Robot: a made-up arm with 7 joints.
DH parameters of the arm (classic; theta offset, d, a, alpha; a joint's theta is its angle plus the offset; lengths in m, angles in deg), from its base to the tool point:
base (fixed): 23.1 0 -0.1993 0
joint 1: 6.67 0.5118 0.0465 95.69
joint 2: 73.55 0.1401 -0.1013 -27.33
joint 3: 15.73 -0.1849 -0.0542 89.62
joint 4: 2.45 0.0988 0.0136 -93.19
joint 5: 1.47 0.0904 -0.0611 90
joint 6: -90 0.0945 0.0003 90
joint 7: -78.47 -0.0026 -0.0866 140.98
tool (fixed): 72.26 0.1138 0 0
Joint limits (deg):
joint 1: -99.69..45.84
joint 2: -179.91..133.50
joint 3: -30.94..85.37
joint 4: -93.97..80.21
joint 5: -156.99..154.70
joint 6: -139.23..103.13
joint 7: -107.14..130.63
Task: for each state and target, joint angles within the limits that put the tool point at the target. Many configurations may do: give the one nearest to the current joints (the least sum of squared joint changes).
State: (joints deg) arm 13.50 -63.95 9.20 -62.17 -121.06 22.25 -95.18
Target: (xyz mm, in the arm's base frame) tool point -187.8 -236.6 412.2
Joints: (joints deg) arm 7.95 -61.02 8.22 -69.65 -134.56 20.08 -96.51
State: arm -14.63 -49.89 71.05 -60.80 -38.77 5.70 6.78
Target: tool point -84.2 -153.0 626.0
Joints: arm -19.17 -44.17 78.62 -62.48 -43.02 10.60 11.99
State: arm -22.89 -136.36 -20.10 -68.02 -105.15 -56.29 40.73
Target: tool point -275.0 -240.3 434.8
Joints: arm -17.86 -123.59 -9.00 -76.36 -101.95 -46.75 43.23
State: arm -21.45 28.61 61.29 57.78 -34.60 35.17 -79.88
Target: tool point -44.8 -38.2 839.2
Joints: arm -5.83 61.75 76.40 80.14 -45.42 41.61 -65.03
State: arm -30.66 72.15 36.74 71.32 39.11 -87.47 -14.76
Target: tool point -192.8 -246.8 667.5
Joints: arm -38.68 80.12 45.27 67.40 38.23 -89.73 -17.50
